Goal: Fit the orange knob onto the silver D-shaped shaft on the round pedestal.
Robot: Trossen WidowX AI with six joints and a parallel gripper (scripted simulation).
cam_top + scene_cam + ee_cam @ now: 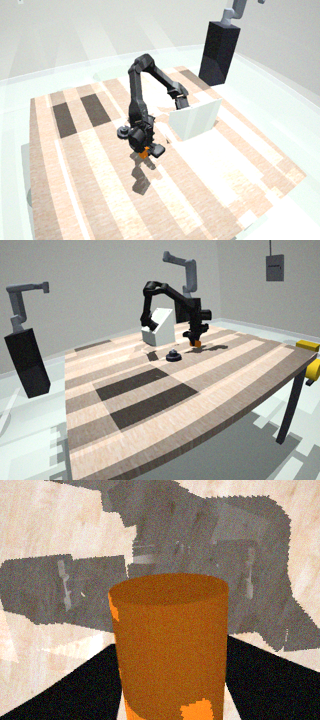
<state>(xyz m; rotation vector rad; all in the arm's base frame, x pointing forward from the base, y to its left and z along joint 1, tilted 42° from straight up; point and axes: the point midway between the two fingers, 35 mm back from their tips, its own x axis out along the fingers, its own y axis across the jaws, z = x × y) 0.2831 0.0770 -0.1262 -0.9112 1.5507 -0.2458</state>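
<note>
Now: the orange knob 1 cm ahead of my gripper tip, 1 cm to the left of it and 1 cm above it. Also, from my gripper tip: round pedestal: 5 cm ahead, 19 cm to the right, 1 cm above.
</note>
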